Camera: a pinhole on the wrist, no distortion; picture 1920 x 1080 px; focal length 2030.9 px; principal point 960.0 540.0 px. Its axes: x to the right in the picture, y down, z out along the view. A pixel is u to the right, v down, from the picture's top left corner.
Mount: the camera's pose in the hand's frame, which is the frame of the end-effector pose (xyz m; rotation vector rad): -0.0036 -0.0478 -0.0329 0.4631 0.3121 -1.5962
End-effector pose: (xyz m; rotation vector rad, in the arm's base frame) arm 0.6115 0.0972 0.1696 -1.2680 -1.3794 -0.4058
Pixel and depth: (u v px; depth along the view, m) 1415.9 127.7 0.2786
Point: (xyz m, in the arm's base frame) 0.3109 0.1230 0.1362
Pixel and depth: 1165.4 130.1 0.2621
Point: 0.3439 0.1422 0.1248
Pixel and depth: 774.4 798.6 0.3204
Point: 0.3363 0.2562 0.1720
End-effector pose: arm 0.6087 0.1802 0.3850 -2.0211 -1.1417 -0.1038
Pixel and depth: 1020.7 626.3 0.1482
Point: 0.4815 0.2690 0.3869
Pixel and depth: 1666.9 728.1 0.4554
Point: 0.2094 0.4795 0.4187
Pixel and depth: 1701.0 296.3 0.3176
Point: 0.2848 0.3339 0.3997
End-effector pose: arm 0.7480 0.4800 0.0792 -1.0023 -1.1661 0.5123
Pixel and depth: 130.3 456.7 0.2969
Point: 0.4585 0.5153 0.1402
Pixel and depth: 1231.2 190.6 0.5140
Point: 0.2939 0.3390 0.3158
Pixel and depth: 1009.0 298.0 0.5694
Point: 0.2325 0.3911 0.3107
